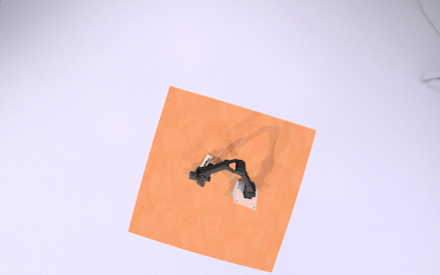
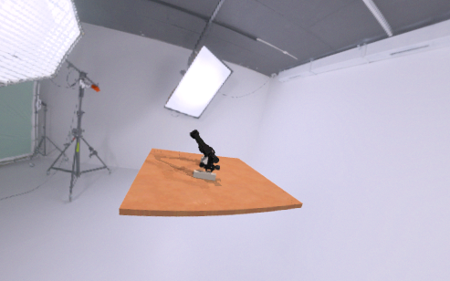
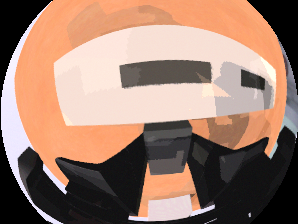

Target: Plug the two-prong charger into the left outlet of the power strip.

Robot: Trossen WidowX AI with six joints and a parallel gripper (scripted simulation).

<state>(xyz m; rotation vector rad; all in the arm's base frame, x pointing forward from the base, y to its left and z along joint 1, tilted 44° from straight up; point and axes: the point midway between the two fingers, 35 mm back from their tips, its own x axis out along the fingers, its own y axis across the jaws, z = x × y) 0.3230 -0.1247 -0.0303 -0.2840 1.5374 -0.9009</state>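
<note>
The grey charger is 1 cm ahead of my gripper tip, 1 cm to the right of it and 1 cm above it.
</note>
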